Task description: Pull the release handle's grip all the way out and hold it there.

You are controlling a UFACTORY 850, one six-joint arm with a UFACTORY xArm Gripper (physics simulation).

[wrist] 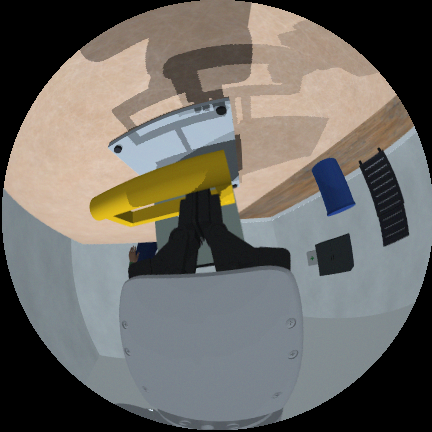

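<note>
The release handle's yellow grip (165, 180) lies across the wrist view left of centre, a thick round bar with a flatter yellow frame and an open slot beside it. A pale blue-grey plate (207, 131) with dark round fasteners shows beyond it. A grey-green block (231, 232) shows behind the fingers. My gripper (200, 192) is shut, with nothing between its fingers. Its fingertips overlap the yellow frame and reach the lower edge of the round bar, right of the grip's middle. Whether they touch it is hard to tell.
A tan surface with shadows fills the top, with a brown wooden edge (360, 134) at the right. Beyond it are a blue cylinder (333, 187), a black slatted rack (398, 220) and a dark box (335, 255). A dark blue object (146, 251) shows partly behind the left finger.
</note>
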